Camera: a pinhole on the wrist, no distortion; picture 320 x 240 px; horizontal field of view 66.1 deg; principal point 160.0 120.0 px. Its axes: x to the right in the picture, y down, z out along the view. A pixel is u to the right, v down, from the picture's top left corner.
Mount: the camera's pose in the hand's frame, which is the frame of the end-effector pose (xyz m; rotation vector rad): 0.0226 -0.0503 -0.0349 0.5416 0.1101 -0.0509
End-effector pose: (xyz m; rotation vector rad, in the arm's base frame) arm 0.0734 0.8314 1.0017 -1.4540 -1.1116 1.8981
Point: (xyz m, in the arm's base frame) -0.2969 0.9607 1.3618
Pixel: 140 68
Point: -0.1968 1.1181 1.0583
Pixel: outside the picture
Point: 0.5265 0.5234 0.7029
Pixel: behind the camera
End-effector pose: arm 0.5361 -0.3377 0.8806 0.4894 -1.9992 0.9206
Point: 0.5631 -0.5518 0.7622
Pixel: outside the picture
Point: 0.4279 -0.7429 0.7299
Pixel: 78 211
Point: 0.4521 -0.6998 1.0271
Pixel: 234 120
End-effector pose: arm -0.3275 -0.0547 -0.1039 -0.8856 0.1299 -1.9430
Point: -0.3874 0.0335 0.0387
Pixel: 137 83
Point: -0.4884 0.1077 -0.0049
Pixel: outside the picture
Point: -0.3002 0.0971 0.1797
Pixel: 133 149
